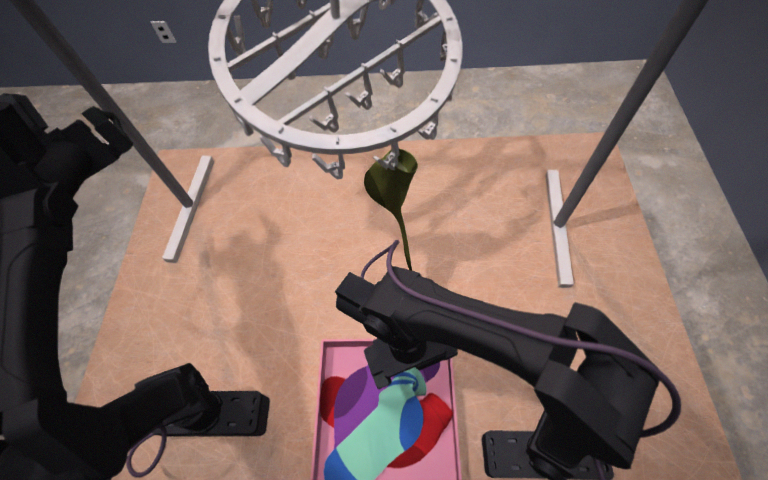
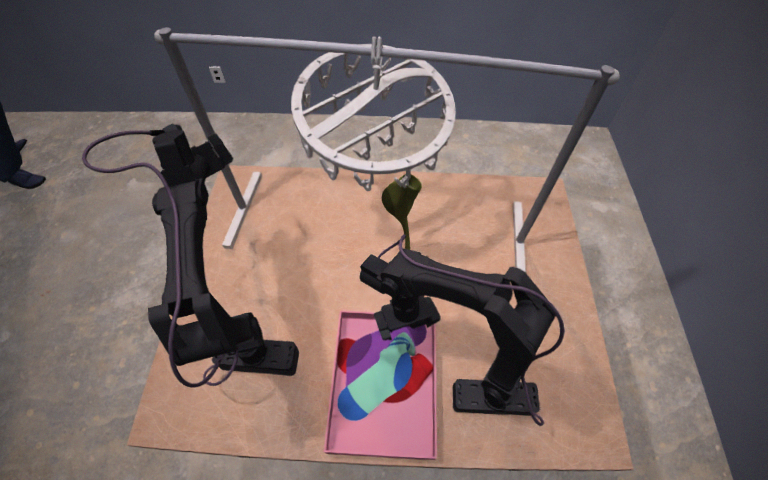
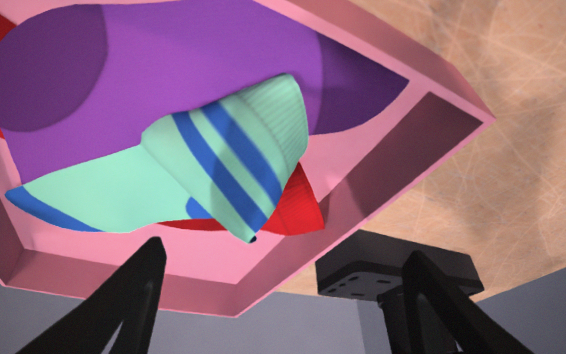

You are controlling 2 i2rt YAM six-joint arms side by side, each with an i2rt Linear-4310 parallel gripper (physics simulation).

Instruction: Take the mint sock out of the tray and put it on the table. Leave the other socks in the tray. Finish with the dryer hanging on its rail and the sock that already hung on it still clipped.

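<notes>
The mint sock (image 1: 376,438) (image 2: 376,382) (image 3: 110,187), with blue toe, heel and stripes, lies on top of the purple sock (image 1: 356,416) (image 2: 362,353) (image 3: 165,60) and a red sock (image 1: 433,424) (image 2: 417,380) (image 3: 302,205) in the pink tray (image 1: 317,430) (image 2: 390,438) (image 3: 190,292). My right gripper (image 3: 288,254) is open and empty above the tray, near the mint cuff. My left gripper (image 1: 107,129) (image 2: 218,153) is open and empty, raised by the left post. The white round dryer (image 1: 337,141) (image 2: 372,166) hangs on its rail (image 2: 481,58); an olive sock (image 1: 390,183) (image 2: 399,200) is clipped to it.
The rail's left post (image 1: 144,141) (image 2: 195,107) and right post (image 1: 628,113) (image 2: 566,152) stand on white feet. Empty clips hang around the dryer above the tabletop (image 1: 317,226) (image 2: 317,226). Another red sock portion (image 1: 330,399) (image 2: 345,355) shows at the tray's left; its connection is hidden.
</notes>
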